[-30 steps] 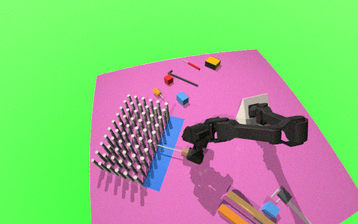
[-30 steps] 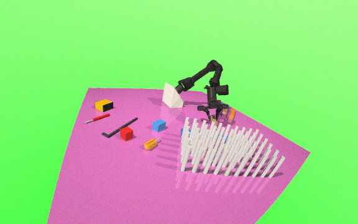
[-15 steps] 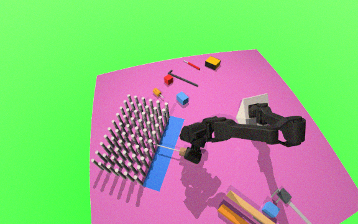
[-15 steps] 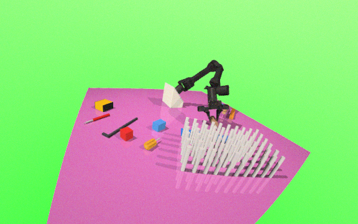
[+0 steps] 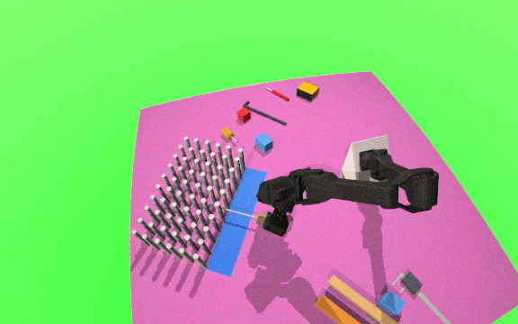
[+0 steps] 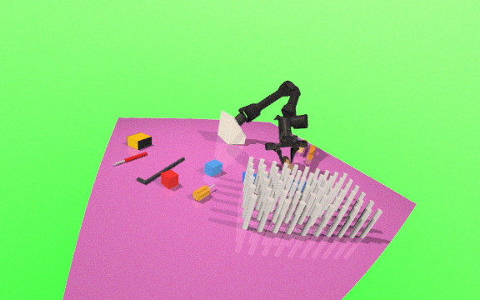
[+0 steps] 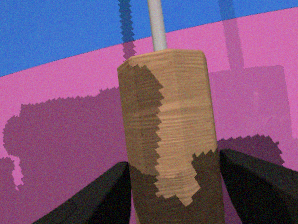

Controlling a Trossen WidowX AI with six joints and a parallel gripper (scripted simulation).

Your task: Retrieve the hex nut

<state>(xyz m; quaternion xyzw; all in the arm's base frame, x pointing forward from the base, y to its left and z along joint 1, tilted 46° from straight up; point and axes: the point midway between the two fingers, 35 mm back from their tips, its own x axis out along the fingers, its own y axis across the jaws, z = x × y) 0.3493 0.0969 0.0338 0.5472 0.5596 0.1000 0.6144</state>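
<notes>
My gripper tip is now 10 cm short of the blue taped strip, 6 cm to the left of it and 4 cm above it. The rest, counted from my gripper tip: red cube: 50 cm to the right, 2 cm below, 1 cm behind; then wooden-handled tool: 9 cm ahead, 5 cm to the right; then orange-handled tool: 41 cm to the right, 7 cm ahead, 2 cm below.
</notes>
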